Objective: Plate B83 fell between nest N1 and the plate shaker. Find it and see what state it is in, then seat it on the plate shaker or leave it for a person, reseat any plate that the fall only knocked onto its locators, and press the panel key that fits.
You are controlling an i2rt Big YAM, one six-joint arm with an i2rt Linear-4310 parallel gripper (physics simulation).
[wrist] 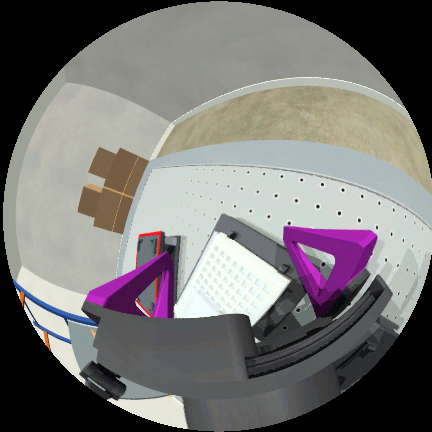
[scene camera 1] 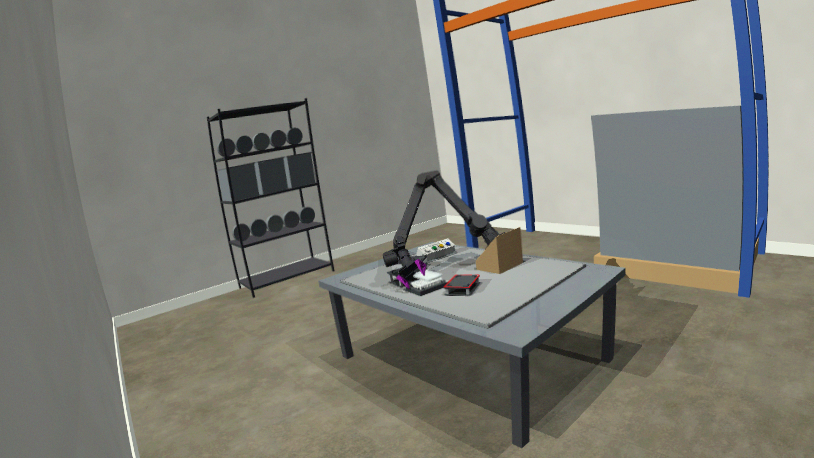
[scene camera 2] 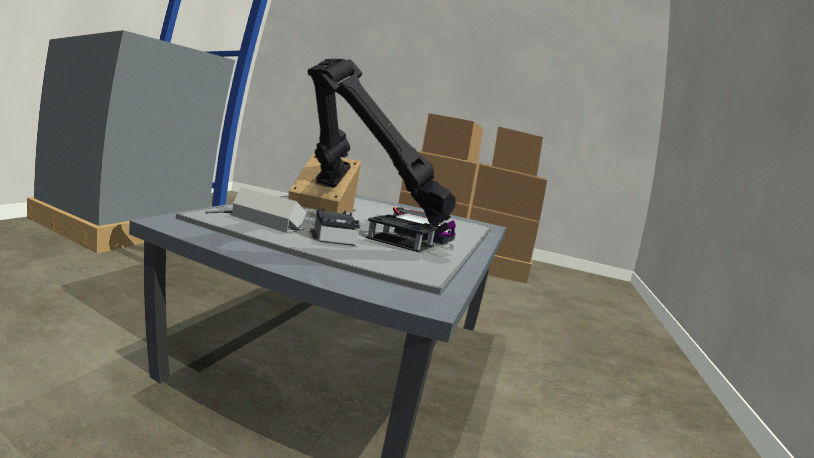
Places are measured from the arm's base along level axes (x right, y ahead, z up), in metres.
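Pixels of known places: gripper, fingertip midpoint: [wrist: 227, 246] [scene camera 1: 416, 282] [scene camera 2: 447, 223]; arm's base at its link origin: [scene camera 1: 496, 243] [scene camera 2: 333, 173].
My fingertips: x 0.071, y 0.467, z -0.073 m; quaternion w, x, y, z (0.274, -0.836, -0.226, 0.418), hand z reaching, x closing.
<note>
For each thing: its top centre in the pictures, then the offset to it from my fingertips. "pt": a spot on its surface instead. Level surfaces: height alone.
- low dark base at a spot on its surface: [wrist: 242, 227] pt dz -0.030, dx -0.016, dy +0.017 m
- smooth white piece at its top centre: [wrist: 210, 352] [scene camera 2: 413, 217] [scene camera 1: 427, 274] dz +0.001, dx +0.045, dy -0.098 m
- key panel at its top centre: [scene camera 2: 270, 193] [scene camera 1: 435, 243] dz +0.031, dx +0.383, dy -0.419 m
- perforated board at its surface level: dz -0.052 m
A white welled plate [wrist: 245, 275] [scene camera 1: 429, 285] lies on a low dark base [wrist: 242, 227]. A smooth white piece [wrist: 202, 306] [scene camera 1: 426, 275] overlaps the plate's near side, and the gripper body partly hides it. No plate name is readable, so I cannot tell which is B83. My gripper [wrist: 227, 246] [scene camera 1: 415, 279] is open and empty, its purple fingers either side of the plate in the wrist view. A red-rimmed dark stand [scene camera 1: 462, 281] [wrist: 148, 248] is beside the base. A black platform on posts [scene camera 2: 397, 222] stands on its other side. The key panel [scene camera 1: 437, 249] [scene camera 2: 264, 210] is farther back.
A small dark-topped stand with a white front [scene camera 2: 336, 234] sits between the key panel and the black platform. The arm's wooden mount [scene camera 2: 318, 193] [scene camera 1: 508, 254] stands at the table's edge. A perforated board [scene camera 1: 512, 296] covers much of the table [scene camera 1: 546, 336].
</note>
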